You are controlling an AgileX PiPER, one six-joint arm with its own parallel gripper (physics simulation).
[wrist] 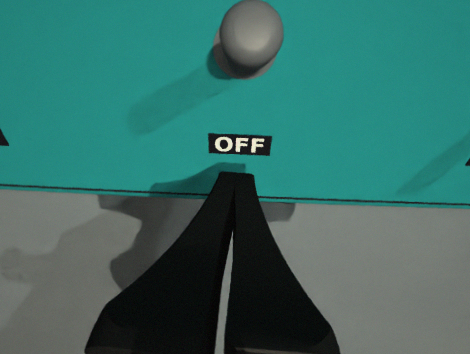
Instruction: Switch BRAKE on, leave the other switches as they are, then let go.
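A grey round-topped switch lever [251, 32] stands on the teal panel [350, 100] at the top middle of the wrist view. Its shadow falls down to the left. A black label reading OFF [239, 145] lies below the lever. My gripper [235, 190] is shut with its fingertips together and holds nothing. The tips are just below the OFF label, near the panel's lower edge, apart from the lever. The name of this switch does not show, so I cannot tell whether it is BRAKE.
Parts of dark markings show at the left edge [2, 138] and the right edge. A slanting shadow [432, 167] lies on the panel at the right. A grey surface [390, 275] lies below the panel's edge, with the gripper's shadow on its left part.
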